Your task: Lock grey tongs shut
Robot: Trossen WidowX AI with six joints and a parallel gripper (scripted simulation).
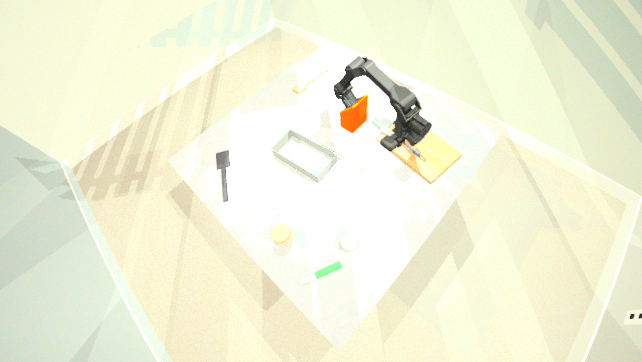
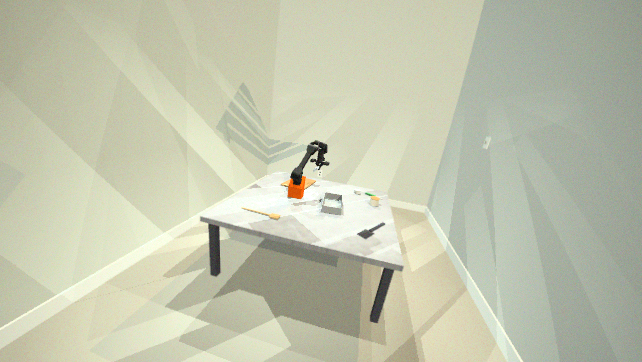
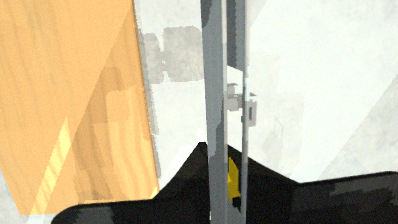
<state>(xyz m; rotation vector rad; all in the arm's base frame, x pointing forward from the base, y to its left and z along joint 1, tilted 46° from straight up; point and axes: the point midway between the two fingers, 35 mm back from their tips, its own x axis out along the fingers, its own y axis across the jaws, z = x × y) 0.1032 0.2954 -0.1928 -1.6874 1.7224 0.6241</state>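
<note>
My gripper tip is 190 mm past the wooden board, 180 mm above it and 10 mm to the right of it. Also, from my gripper tip: yellow mark 40 mm above, 10 mm to the left; roasting tin 380 mm to the right, 230 mm ahead, 160 mm below; dark spatula 650 mm to the right, 570 mm ahead, 180 mm below.
</note>
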